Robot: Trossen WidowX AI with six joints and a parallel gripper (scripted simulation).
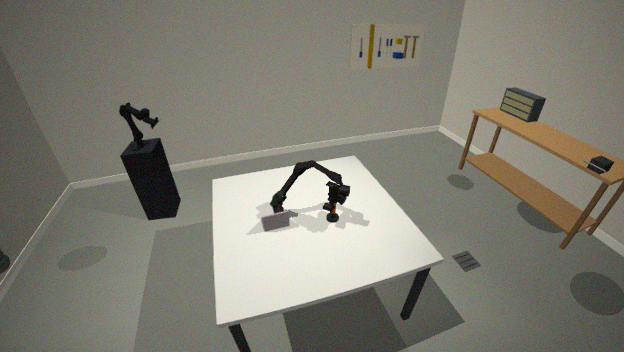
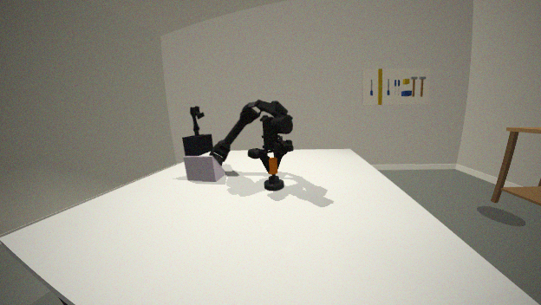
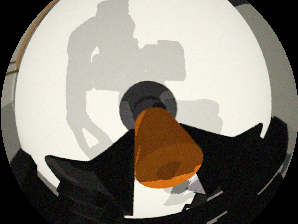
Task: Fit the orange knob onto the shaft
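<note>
My gripper tip is 2 cm below the orange knob. Also, from my gripper tip: dark round pedestal 4 cm below.
</note>
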